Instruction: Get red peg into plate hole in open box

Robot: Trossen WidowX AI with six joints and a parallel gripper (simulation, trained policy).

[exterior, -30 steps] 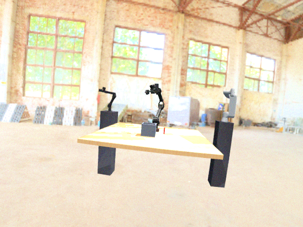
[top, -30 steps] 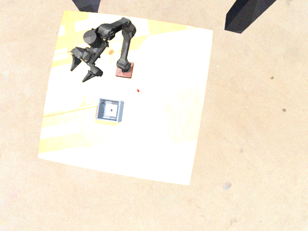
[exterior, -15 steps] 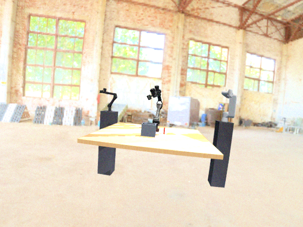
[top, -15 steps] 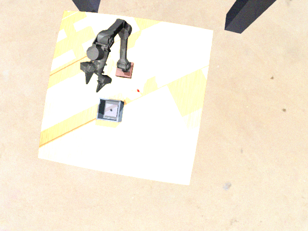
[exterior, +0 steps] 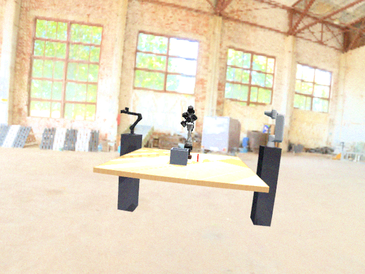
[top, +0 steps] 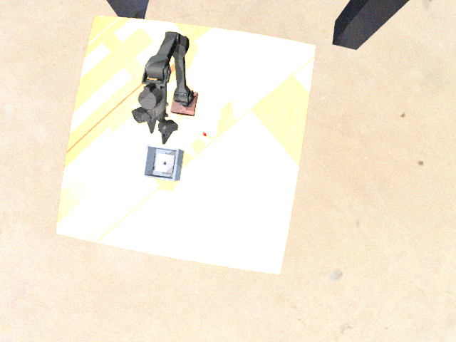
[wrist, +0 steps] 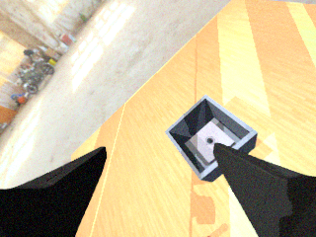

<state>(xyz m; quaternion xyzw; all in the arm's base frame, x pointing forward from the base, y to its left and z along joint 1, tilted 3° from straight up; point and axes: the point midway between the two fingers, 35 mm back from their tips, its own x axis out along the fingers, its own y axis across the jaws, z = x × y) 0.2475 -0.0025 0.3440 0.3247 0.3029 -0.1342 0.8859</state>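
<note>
The red peg lies 33 cm below my gripper tip, 13 cm to the left of it and 9 cm behind it.
</note>
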